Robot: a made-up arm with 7 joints.
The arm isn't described. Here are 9 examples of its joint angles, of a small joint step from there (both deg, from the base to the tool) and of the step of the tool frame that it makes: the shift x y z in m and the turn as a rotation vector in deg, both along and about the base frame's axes.
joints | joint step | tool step
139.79 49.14 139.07 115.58 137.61 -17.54 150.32 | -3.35 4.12 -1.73 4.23 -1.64 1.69 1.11 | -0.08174 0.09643 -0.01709 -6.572 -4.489 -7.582
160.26 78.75 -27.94 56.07 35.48 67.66 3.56 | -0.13 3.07 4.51 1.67 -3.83 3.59 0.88 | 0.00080 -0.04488 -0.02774 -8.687 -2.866 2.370
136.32 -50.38 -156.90 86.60 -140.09 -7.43 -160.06 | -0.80 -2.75 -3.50 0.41 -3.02 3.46 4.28 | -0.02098 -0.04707 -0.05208 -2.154 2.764 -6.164
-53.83 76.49 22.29 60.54 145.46 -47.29 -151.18 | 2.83 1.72 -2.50 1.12 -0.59 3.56 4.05 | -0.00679 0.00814 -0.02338 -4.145 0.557 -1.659
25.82 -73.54 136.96 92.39 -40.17 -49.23 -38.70 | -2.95 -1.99 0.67 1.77 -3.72 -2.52 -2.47 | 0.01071 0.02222 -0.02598 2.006 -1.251 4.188
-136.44 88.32 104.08 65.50 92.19 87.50 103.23 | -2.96 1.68 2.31 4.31 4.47 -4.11 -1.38 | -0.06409 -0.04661 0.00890 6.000 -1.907 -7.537
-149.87 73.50 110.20 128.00 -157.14 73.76 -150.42 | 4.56 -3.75 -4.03 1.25 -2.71 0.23 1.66 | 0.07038 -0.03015 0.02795 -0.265 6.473 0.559
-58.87 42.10 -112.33 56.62 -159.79 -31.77 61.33 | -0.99 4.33 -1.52 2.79 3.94 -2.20 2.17 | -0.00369 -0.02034 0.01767 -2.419 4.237 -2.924
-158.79 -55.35 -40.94 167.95 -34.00 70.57 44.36 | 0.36 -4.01 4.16 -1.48 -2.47 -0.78 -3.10 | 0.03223 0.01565 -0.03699 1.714 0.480 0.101
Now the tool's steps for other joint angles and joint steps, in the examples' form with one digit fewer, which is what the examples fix.
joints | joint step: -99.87 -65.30 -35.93 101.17 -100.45 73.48 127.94 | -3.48 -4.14 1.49 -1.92 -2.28 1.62 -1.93
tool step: 0.0425 0.0498 -0.0246 -0.14 -0.85 -3.84
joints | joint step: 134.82 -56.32 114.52 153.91 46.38 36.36 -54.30 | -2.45 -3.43 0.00 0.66 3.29 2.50 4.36
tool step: -0.0160 -0.0396 -0.0612 6.50 -3.83 -2.53
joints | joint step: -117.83 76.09 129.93 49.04 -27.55 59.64 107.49 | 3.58 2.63 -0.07 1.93 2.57 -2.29 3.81
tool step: 0.0113 -0.0057 0.0170 8.70 -0.06 -0.04
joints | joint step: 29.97 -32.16 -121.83 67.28 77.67 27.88 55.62 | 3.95 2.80 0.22 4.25 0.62 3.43 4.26
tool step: 0.0468 -0.0272 0.0612 -3.09 -2.80 3.17
